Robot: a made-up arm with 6 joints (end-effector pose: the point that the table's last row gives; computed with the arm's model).
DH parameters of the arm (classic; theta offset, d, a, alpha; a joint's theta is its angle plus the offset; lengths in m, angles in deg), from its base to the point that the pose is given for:
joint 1: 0 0.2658 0 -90
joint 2: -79.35 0 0.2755 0
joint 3: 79.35 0 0.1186 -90
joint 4: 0 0.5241 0 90
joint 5: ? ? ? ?
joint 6: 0 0.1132 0 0
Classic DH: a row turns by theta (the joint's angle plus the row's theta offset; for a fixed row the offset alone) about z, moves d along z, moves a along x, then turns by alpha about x.
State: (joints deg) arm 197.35 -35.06 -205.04 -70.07 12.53 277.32
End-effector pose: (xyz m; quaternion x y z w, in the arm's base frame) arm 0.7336 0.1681 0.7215 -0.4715 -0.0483 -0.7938 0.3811
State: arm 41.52 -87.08 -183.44 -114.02 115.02 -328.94
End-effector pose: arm -0.5312 -0.6412 0.1498 -0.1896 0.8041 -0.3192 0.4644
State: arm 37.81 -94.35 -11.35 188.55 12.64 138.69
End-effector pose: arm 0.2631 0.2158 0.5284 -0.4267 -0.2860 -0.8576 0.0279
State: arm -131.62 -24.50 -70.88 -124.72 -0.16 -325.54
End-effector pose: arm -0.3185 -0.4687 0.6606 0.6306 -0.2371 -0.2634 0.6904
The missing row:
joint 5: 0 0 0.0887 -90
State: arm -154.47 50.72 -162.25 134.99 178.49 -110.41
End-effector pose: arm -0.4764 -0.2994 0.7201 0.5798 0.5819 0.5334 0.2017
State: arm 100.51 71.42 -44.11 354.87 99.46 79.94
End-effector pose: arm 0.0121 -0.0034 -0.2198 0.4339 0.1155 0.0299 0.8930
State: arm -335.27 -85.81 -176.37 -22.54 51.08 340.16
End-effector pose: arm -0.8454 -0.4030 0.3388 -0.1752 -0.2657 0.9473 0.0371
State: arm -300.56 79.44 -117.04 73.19 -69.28 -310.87
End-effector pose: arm 0.4663 0.5312 -0.0193 -0.5278 0.5282 -0.5086 0.4286
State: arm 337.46 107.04 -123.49 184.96 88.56 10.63
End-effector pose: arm 0.5856 -0.2534 -0.3878 0.2071 0.5728 -0.1076 0.7857
